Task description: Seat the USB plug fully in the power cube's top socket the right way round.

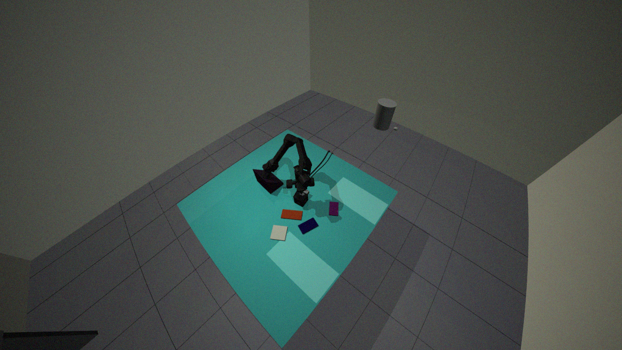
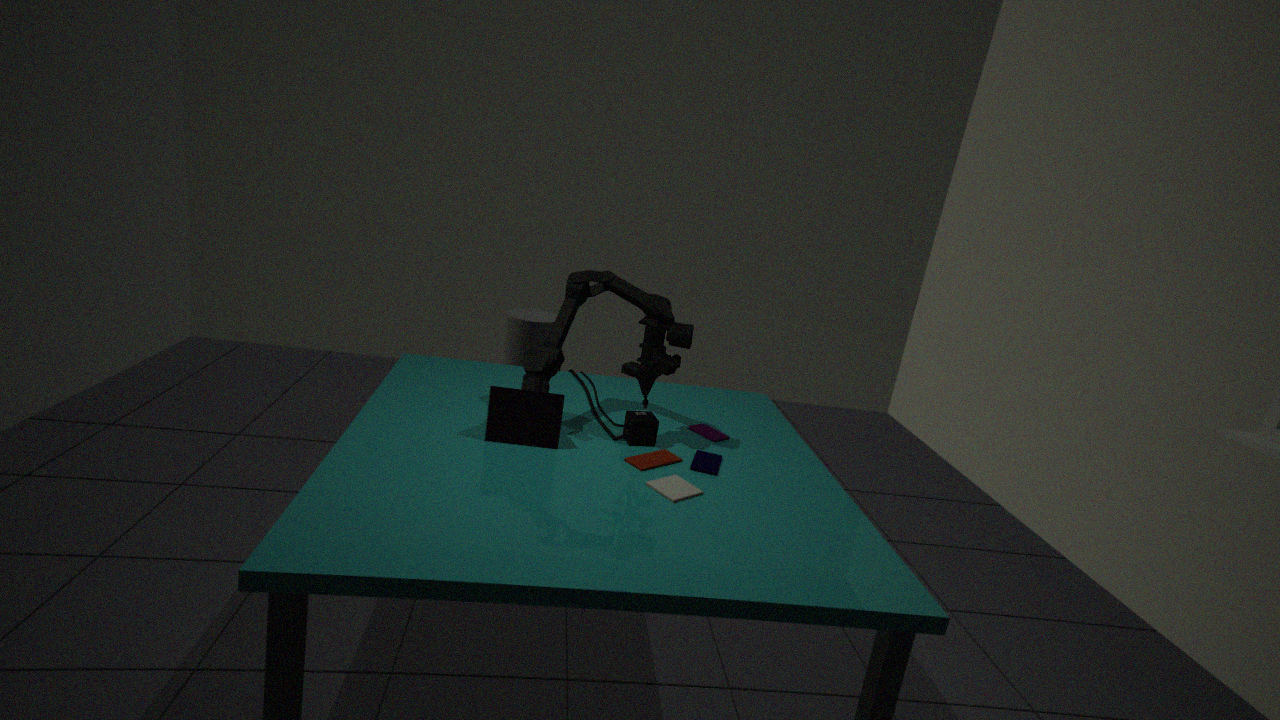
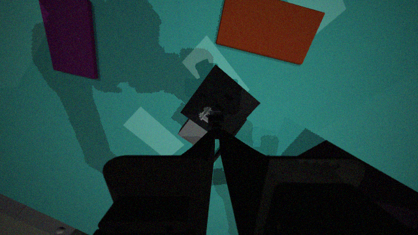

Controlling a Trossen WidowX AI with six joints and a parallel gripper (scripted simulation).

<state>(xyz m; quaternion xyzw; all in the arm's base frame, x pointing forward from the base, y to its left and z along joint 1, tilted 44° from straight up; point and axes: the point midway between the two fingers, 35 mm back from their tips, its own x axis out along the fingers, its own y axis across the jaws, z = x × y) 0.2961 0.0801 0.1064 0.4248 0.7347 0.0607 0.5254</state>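
The USB plug is 20 mm below my gripper tip. Also, from my gripper tip: pale socket 10 mm to the left, 70 mm below; dark blue card 190 mm ahead, 100 mm to the right, 130 mm below; orange card 50 mm ahead, 130 mm to the right, 130 mm below.
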